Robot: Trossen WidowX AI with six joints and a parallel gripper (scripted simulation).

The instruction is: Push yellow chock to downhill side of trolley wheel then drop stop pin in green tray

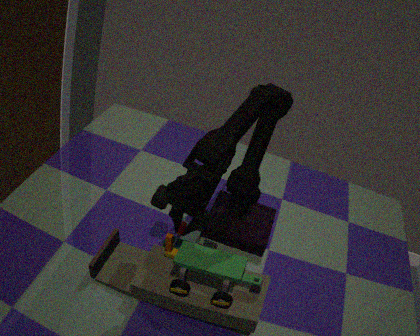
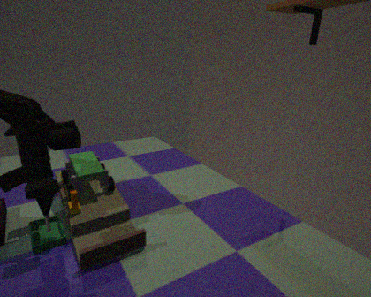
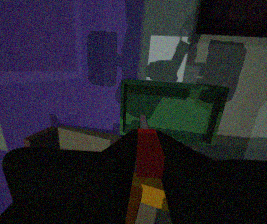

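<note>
The yellow chock lies 70 mm ahead of my gripper tip, 20 mm to the left of it and 10 mm above it. Round my gripper tip: red-headed stop pin (right at my gripper tip); raised lip (160 mm to the right, 120 mm ahead, 50 mm below); trolley (120 mm ahead, 110 mm to the left, 30 mm above).
</note>
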